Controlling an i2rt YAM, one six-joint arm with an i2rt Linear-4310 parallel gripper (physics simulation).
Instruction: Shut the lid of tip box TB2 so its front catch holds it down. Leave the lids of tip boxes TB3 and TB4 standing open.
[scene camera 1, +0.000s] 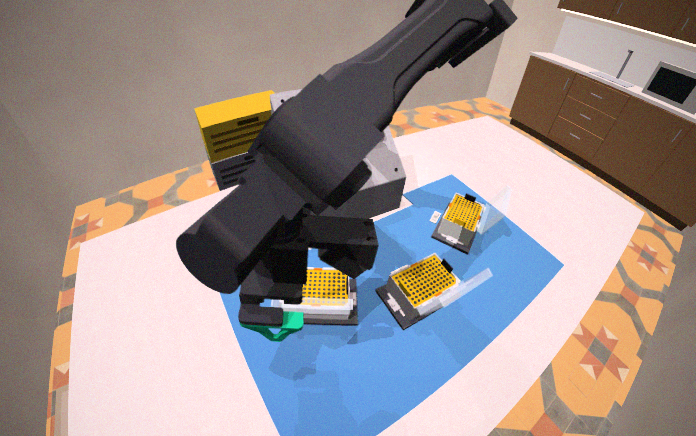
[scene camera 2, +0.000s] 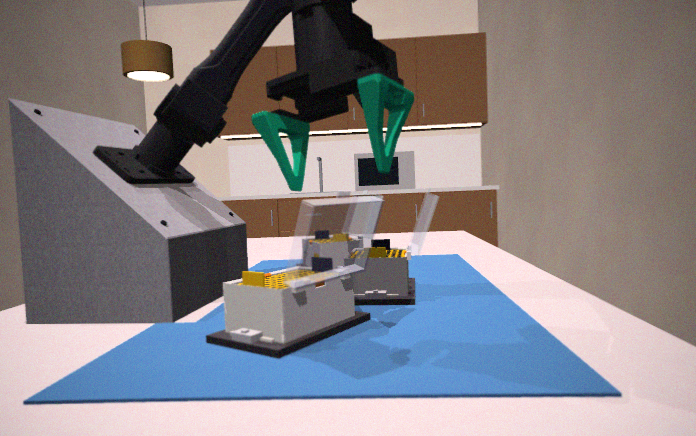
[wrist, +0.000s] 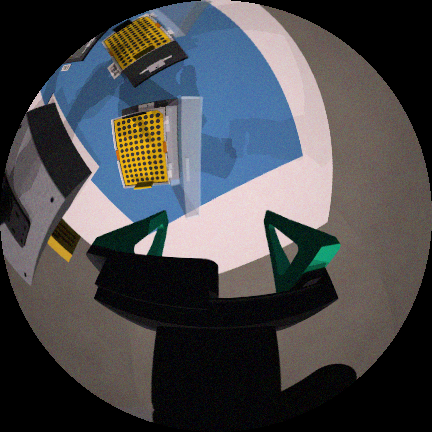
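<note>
Tip box TB2 is a grey-white box with a yellow perforated top on a dark base. Its clear lid stands open, up along one long side. TB4 and TB3 have their lids open too; part of TB3's base shows at the wrist view's upper left edge. My gripper is open and empty, its green fingers wide apart above TB2's lid. In scene camera 1 the arm hides part of TB2 and one finger.
The boxes stand on a blue mat on a pale table. The grey arm pedestal stands beside the mat. A yellow and dark cabinet is behind it.
</note>
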